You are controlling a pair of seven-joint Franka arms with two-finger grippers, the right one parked.
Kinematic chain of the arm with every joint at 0, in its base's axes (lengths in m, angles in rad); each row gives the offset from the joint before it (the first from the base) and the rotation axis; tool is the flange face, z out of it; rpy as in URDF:
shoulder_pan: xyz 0 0 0.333 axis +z
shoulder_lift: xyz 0 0 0 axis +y
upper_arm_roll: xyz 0 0 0.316 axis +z
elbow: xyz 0.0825 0 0 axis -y
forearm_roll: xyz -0.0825 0 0.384 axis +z
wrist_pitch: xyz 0 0 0 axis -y
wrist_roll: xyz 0.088 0 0 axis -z
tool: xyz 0 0 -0.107 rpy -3.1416 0 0
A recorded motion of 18 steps. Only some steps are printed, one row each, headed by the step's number.
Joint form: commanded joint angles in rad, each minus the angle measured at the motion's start. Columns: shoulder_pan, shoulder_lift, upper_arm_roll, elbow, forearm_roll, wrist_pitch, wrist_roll.
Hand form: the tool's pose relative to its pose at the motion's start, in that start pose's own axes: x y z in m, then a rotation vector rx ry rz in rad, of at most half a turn. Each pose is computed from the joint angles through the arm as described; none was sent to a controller.
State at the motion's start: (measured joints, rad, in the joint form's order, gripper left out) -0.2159 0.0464 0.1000 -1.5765 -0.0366 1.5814 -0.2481
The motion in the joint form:
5: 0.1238 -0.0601 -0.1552 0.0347 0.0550 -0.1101 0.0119
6: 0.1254 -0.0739 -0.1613 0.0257 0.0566 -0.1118 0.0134
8: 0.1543 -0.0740 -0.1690 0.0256 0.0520 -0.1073 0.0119
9: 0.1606 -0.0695 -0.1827 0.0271 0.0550 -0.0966 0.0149
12: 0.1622 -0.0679 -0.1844 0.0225 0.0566 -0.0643 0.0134
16: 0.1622 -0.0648 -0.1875 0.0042 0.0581 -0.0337 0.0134
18: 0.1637 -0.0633 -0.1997 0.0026 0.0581 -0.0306 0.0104
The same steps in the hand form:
5: -0.0319 0.0034 -0.0387 0.0548 -0.0027 0.0418
6: -0.0370 0.0046 -0.0416 0.0567 0.0009 0.0475
8: -0.0337 -0.0056 -0.0423 0.0503 0.0041 0.0254
9: -0.0321 -0.0014 -0.0414 0.0517 0.0123 0.0358
12: -0.0283 -0.0004 -0.0414 0.0466 0.0380 0.0351
16: -0.0245 0.0019 -0.0339 0.0457 0.0472 0.0388
18: -0.0253 0.0078 -0.0324 0.0460 0.0473 0.0466

